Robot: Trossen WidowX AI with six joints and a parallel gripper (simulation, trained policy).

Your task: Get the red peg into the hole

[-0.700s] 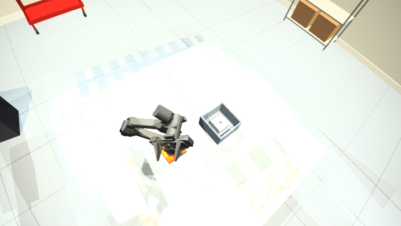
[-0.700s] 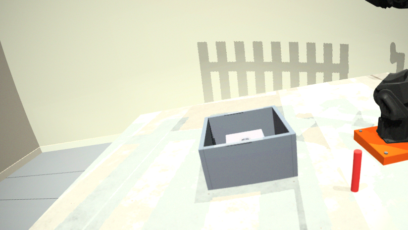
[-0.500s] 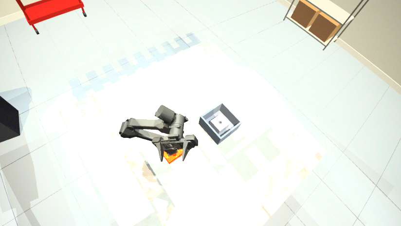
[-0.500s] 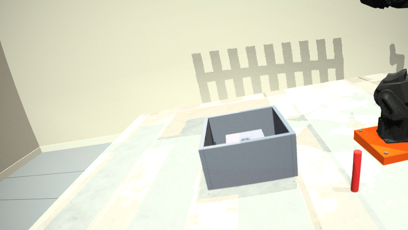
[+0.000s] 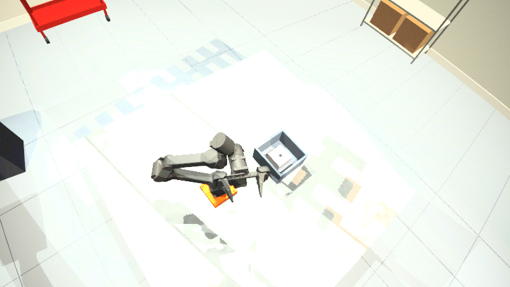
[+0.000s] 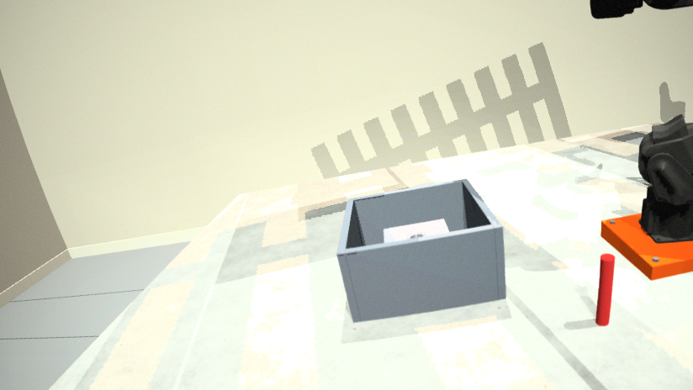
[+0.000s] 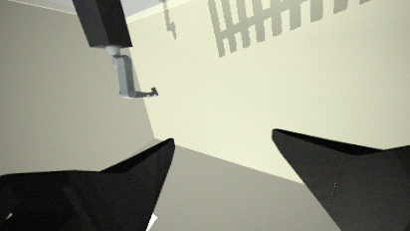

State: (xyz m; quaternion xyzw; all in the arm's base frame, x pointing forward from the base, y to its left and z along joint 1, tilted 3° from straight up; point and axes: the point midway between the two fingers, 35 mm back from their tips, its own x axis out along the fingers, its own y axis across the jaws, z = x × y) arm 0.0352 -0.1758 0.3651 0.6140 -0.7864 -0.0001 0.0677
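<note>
Now: gripper tip 120 mm short of the red peg, 340 mm to the right of it and 360 mm above it. From my gripper tip the other things lie so: grey box (330 mm ahead, 220 mm to the left, 370 mm below).
</note>
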